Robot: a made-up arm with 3 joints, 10 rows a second.
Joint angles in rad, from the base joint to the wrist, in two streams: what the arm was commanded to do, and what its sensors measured. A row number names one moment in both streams.
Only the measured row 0 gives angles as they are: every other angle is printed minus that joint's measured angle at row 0.
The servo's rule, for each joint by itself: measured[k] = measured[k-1] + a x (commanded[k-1-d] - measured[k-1]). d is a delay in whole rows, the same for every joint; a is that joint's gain. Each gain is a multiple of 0.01, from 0.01 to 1. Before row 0 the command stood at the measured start. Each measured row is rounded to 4 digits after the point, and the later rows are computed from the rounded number. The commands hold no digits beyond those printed.
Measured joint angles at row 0:
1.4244, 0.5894, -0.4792
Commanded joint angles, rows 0 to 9:
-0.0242, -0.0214, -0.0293
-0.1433, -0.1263, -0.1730
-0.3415, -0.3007, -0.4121
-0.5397, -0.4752, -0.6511
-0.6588, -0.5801, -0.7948
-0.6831, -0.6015, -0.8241
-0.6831, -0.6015, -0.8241
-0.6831, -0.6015, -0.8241
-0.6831, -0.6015, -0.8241
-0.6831, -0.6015, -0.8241
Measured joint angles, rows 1 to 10:
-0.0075, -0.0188, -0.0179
-0.0496, -0.1134, -0.1125
-0.1401, -0.2782, -0.2953
-0.2640, -0.4516, -0.5123
-0.3864, -0.5647, -0.6846
-0.4784, -0.5971, -0.7697
-0.5419, -0.6010, -0.8029
-0.5857, -0.6014, -0.8158
-0.6159, -0.6015, -0.8209
-0.6367, -0.6015, -0.8229
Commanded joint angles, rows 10 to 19:
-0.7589, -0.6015, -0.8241
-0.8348, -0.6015, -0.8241
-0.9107, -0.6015, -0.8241
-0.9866, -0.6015, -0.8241
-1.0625, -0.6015, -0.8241
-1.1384, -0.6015, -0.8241
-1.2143, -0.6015, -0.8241
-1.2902, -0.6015, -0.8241
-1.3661, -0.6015, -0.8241
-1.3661, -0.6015, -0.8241
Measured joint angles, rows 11 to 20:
-0.6746, -0.6015, -0.8236
-0.7243, -0.6015, -0.8239
-0.7821, -0.6015, -0.8240
-0.8455, -0.6015, -0.8241
-0.9128, -0.6015, -0.8241
-0.9827, -0.6015, -0.8241
-1.0545, -0.6015, -0.8241
-1.1276, -0.6015, -0.8241
-1.2015, -0.6015, -0.8241
-1.2525, -0.6015, -0.8241

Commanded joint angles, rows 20 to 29:
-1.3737, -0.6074, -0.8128
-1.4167, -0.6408, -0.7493
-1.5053, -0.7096, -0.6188
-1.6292, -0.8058, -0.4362
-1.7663, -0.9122, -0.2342
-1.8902, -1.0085, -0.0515
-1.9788, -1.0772, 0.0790
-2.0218, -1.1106, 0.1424
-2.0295, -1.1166, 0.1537
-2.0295, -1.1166, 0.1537
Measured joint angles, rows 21 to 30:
-1.2901, -0.6067, -0.8172
-1.3293, -0.6367, -0.7758
-1.3839, -0.7009, -0.6800
-1.4599, -0.7932, -0.5313
-1.5549, -0.8979, -0.3501
-1.6588, -0.9952, -0.1680
-1.7580, -1.0674, -0.0173
-1.8398, -1.1054, 0.0801
-1.8986, -1.1153, 0.1250
-1.9392, -1.1164, 0.1425

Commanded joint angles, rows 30 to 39:
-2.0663, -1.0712, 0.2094
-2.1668, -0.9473, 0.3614
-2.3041, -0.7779, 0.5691
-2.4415, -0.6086, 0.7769
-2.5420, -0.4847, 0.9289
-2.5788, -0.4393, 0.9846
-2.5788, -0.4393, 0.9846
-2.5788, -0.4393, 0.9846
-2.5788, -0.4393, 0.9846
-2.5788, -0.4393, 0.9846
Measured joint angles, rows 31 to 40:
-1.9786, -1.0766, 0.1833
-2.0369, -0.9628, 0.2919
-2.1197, -0.8001, 0.4610
-2.2195, -0.6316, 0.6537
-2.3195, -0.5023, 0.8216
-2.3999, -0.4469, 0.9210
-2.4554, -0.4402, 0.9598
-2.4937, -0.4394, 0.9749
-2.5201, -0.4393, 0.9808
-2.5383, -0.4393, 0.9831

